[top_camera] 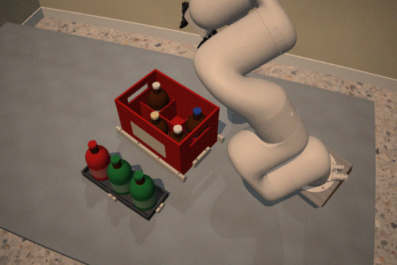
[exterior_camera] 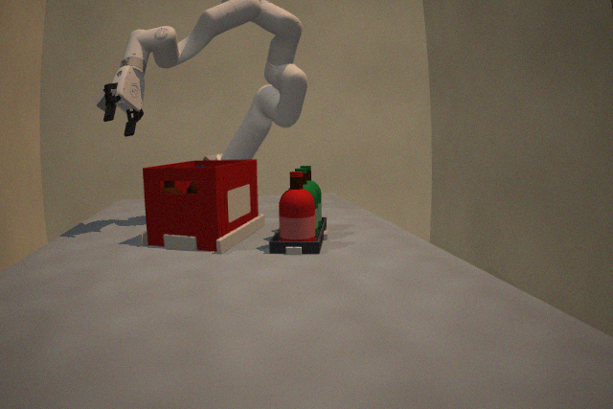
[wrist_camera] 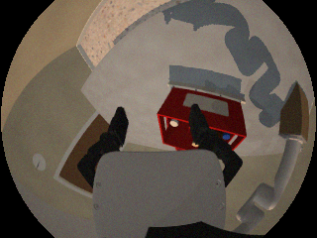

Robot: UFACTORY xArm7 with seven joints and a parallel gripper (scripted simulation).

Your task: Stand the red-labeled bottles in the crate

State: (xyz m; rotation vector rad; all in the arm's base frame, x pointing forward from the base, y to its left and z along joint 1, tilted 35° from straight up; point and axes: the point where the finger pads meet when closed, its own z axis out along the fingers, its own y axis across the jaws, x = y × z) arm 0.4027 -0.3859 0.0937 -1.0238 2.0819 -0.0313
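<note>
The red-labeled bottle is 160 mm ahead of my hand, 420 mm to the left of it and 200 mm below it. Round my hand: tray (70 mm ahead, 440 mm to the left, 270 mm below); then crate (10 mm ahead, 220 mm to the left, 200 mm below).
</note>
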